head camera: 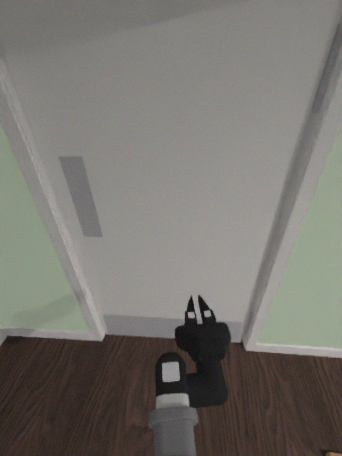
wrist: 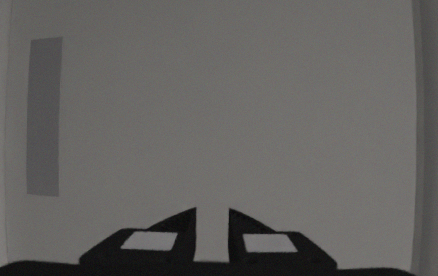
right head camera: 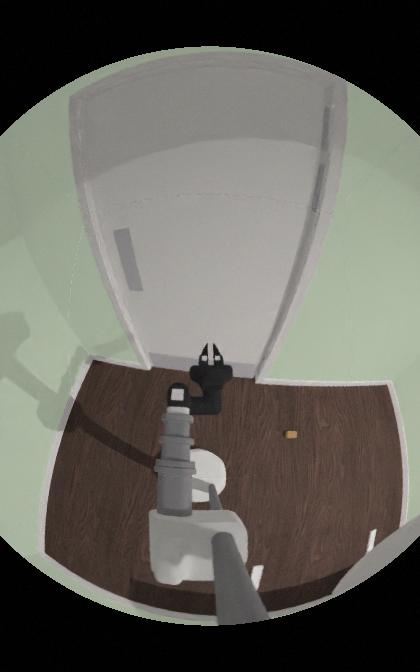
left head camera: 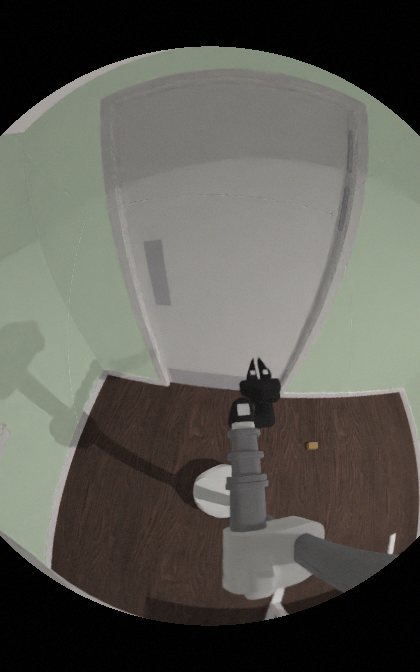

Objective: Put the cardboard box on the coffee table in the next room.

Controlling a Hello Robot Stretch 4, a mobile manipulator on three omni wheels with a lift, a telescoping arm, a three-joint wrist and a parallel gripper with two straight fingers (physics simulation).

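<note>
The cardboard box (head camera: 334,454) (left head camera: 312,445) (right head camera: 291,434) is a small orange-brown block. It lies on the wooden floor, to the right of the arm and well apart from the gripper. A sliver of it shows at the bottom right edge of the head camera view. My gripper (head camera: 195,298) (left head camera: 256,360) (right head camera: 210,345) (wrist: 212,227) points at the grey door, raised above the floor. Its fingers are drawn nearly together with a narrow gap between them, and nothing is held in it. The coffee table does not show in these views.
The closed grey door (head camera: 185,150) (left head camera: 240,280) (right head camera: 215,260) (wrist: 225,110) stands ahead in a pale frame, with a darker plate (head camera: 81,196) (left head camera: 157,272) (right head camera: 128,260) (wrist: 44,117) at its left. Green walls (left head camera: 370,325) (right head camera: 350,310) flank it. The white round base (left head camera: 212,490) (right head camera: 209,470) is below the arm.
</note>
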